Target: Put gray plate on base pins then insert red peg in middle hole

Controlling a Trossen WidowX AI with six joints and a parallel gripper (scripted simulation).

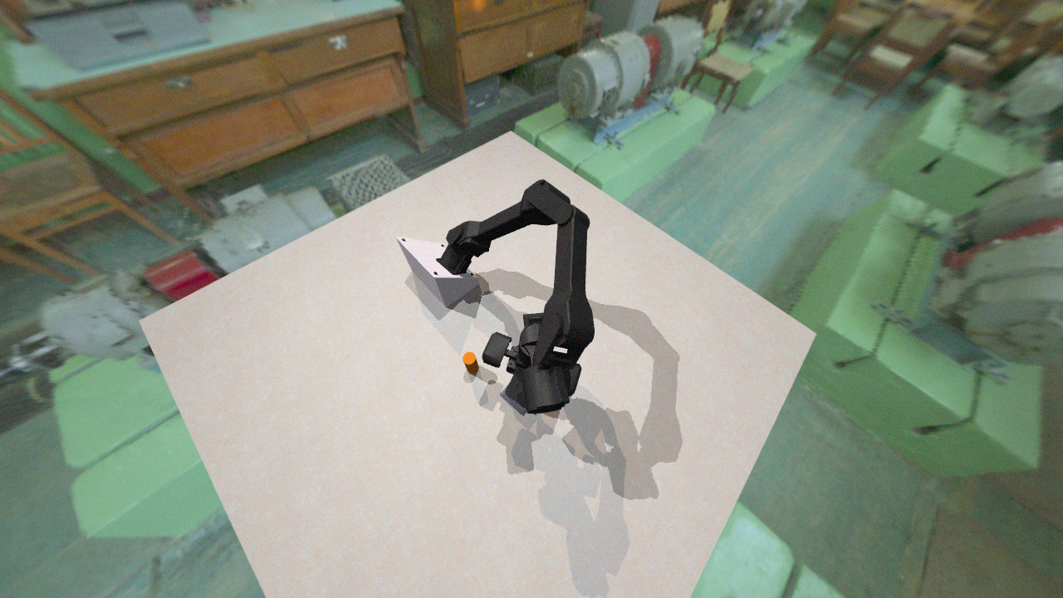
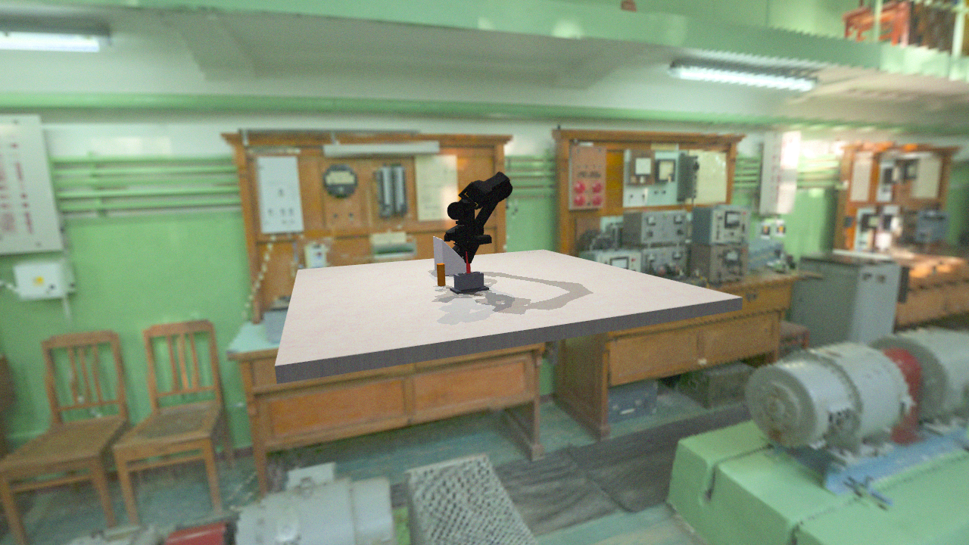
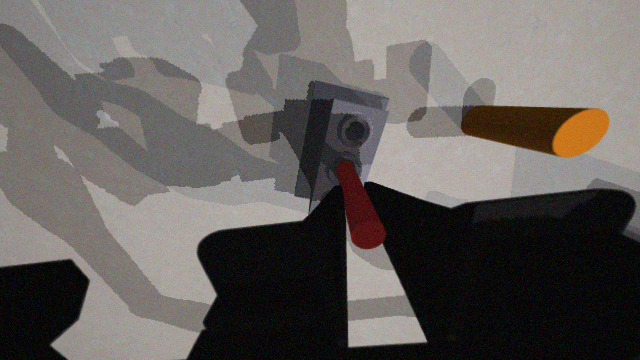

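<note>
Right now the red peg is right at my gripper tip. From my gripper tip the other things lie so: dark base (90 mm below); orange peg (130 mm behind, 60 mm to the right, 50 mm below); gray plate (50 mm below).
</note>
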